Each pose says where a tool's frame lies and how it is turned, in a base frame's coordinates. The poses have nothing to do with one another.
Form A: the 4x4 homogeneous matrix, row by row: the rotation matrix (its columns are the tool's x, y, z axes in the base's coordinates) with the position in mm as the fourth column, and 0 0 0 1 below. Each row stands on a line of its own.
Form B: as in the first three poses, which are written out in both.
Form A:
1:
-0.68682 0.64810 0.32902 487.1
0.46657 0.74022 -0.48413 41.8
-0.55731 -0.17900 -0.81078 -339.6
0 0 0 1
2:
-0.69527 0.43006 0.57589 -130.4
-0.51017 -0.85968 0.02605 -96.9
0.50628 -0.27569 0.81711 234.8
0 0 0 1
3:
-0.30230 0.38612 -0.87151 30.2
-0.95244 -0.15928 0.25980 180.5
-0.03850 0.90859 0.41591 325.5
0 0 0 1
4:
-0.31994 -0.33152 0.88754 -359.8
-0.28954 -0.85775 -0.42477 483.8
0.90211 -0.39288 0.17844 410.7
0 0 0 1
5:
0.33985 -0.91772 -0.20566 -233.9
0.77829 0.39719 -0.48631 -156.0
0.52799 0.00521 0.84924 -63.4
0 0 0 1
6:
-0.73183 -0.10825 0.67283 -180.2
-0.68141 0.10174 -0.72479 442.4
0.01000 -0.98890 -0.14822 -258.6
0 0 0 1
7:
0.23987 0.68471 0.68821 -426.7
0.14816 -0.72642 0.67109 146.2
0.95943 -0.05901 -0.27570 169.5
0 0 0 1
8:
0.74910 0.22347 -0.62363 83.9
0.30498 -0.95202 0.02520 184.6
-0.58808 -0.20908 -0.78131 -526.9
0 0 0 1
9:
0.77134 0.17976 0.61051 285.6
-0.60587 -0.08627 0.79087 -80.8
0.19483 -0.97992 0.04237 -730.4
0 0 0 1
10:
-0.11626 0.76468 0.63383 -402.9
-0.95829 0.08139 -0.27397 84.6
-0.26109 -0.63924 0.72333 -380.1
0 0 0 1
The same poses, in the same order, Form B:
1: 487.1 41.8 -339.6 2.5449 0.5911 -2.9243
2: -130.4 -96.9 234.8 -2.5086 -0.5309 -0.3254
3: 30.2 180.5 325.5 -1.8781 0.0385 1.1415
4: -359.8 483.8 410.7 -2.4060 -1.1246 -1.1445
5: -233.9 -156.0 -63.4 1.1591 -0.5562 0.0061
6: -180.2 442.4 -258.6 -2.3919 -0.0100 -1.7196
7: -426.7 146.2 169.5 0.5533 -1.2850 -2.9307
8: 83.9 184.6 -526.9 0.3866 0.6287 -2.8801
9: 285.6 -80.8 -730.4 -0.6658 -0.1961 -1.5276
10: -402.9 84.6 -380.1 -1.6915 0.2641 -0.7238
